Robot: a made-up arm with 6 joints.
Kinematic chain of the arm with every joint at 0, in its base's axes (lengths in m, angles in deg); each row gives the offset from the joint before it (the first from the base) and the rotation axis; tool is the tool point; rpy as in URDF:
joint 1: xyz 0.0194 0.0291 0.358 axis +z
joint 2: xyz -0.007 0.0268 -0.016 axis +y
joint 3: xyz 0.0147 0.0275 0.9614 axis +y
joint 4: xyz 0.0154 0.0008 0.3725 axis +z
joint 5: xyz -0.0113 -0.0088 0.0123 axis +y
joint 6: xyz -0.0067 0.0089 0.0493 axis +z
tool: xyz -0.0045 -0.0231 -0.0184 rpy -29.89 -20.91 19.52
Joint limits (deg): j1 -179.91..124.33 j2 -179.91..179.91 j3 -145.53..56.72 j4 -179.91..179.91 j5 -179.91..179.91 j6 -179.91..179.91
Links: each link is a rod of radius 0.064 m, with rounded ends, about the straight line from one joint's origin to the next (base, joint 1, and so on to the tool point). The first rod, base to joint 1, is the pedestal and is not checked.
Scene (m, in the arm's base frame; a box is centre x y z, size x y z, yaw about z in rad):
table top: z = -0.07
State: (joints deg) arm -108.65 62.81 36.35 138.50 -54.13 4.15
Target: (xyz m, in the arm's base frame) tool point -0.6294 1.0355 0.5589
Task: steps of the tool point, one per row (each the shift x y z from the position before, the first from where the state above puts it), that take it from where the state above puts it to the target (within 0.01 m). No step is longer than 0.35 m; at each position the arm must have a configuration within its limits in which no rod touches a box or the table.
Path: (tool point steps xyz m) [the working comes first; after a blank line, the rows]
Joints at the target: -55.23 -96.88 51.34 136.10 -62.01 -1.20
Straight joint move there: clear.

1: 0.1291 0.0877 0.2922
2: 0.1217 0.1666 0.2533
3: 0.0959 0.2336 0.1999
4: 0.0549 0.2819 0.1344
5: 0.0048 0.3070 0.0614
6: -0.0473 0.3069 -0.0148
7: -0.0947 0.2822 -0.0894
8: -0.1307 0.2353 -0.1578
9: -0.1503 0.1714 -0.2157
10: -0.1503 0.0976 -0.2603
11: -0.1293 0.0209 -0.2882

